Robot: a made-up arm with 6 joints. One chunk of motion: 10 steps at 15 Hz.
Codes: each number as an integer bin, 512 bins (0 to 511) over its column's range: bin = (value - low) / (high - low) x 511, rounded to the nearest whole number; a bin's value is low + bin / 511 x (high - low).
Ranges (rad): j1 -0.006..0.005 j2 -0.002..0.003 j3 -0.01..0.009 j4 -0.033..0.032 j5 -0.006..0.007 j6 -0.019..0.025
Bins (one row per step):
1: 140 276 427 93 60 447
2: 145 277 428 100 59 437
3: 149 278 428 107 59 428
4: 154 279 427 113 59 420
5: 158 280 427 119 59 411
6: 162 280 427 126 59 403
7: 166 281 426 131 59 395
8: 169 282 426 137 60 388
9: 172 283 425 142 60 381
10: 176 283 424 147 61 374
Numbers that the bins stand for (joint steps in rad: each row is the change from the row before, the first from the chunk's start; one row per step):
1: -0.00299 0.00070 0.00588 -0.02117 -0.00447 0.01949
2: -0.00288 0.00071 0.00591 -0.02028 -0.00450 0.01863
3: -0.00279 0.00072 0.00591 -0.01939 -0.00450 0.01785
4: -0.00268 0.00073 0.00588 -0.01863 -0.00450 0.01716
5: -0.00260 0.00074 0.00588 -0.01786 -0.00450 0.01639
6: -0.00251 0.00074 0.00588 -0.01697 -0.00450 0.01570
7: -0.00243 0.00075 0.00584 -0.01634 -0.00450 0.01501
8: -0.00236 0.00076 0.00584 -0.01557 -0.00447 0.01441
9: -0.00230 0.00077 0.00580 -0.01494 -0.00447 0.01381
10: -0.00221 0.00077 0.00577 -0.01430 -0.00445 0.01320

